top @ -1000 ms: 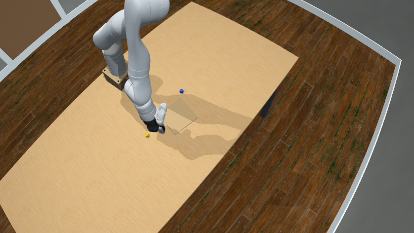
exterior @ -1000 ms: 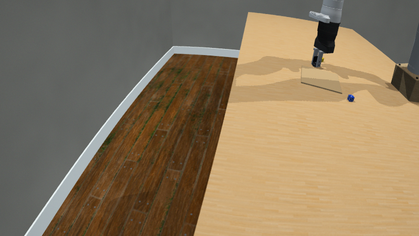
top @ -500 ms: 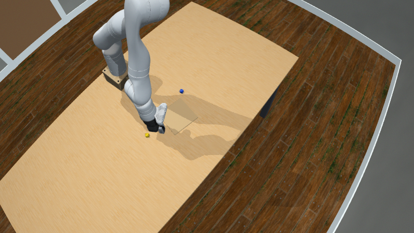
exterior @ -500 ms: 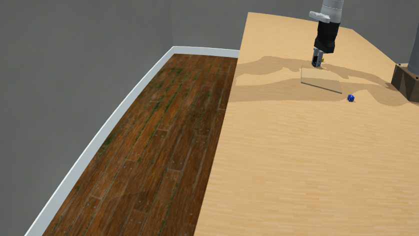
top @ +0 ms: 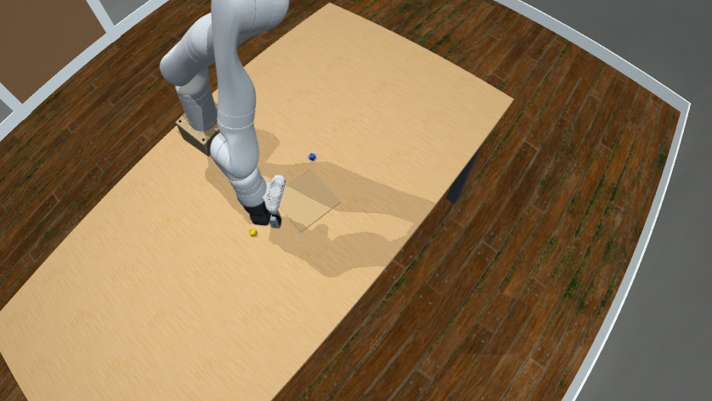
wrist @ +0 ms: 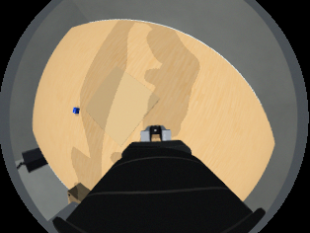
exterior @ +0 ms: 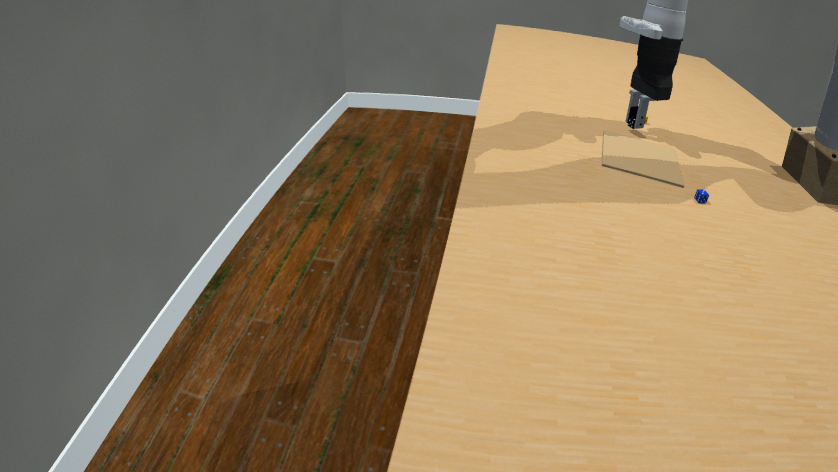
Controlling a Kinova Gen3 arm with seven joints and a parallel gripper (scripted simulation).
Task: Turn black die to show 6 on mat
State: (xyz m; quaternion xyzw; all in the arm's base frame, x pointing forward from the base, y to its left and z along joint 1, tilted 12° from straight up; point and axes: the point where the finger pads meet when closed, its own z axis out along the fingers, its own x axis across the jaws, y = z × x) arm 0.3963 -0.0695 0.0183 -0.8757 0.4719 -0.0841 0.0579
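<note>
Now: hand 60 mm to the left of the yellow die, 30 mm past it and 20 mm above it. Round my hand: black die: 10 mm below; then blue die: 220 mm to the left, 70 mm behind, 20 mm below; then tan mat: 110 mm to the left, 30 mm below.
</note>
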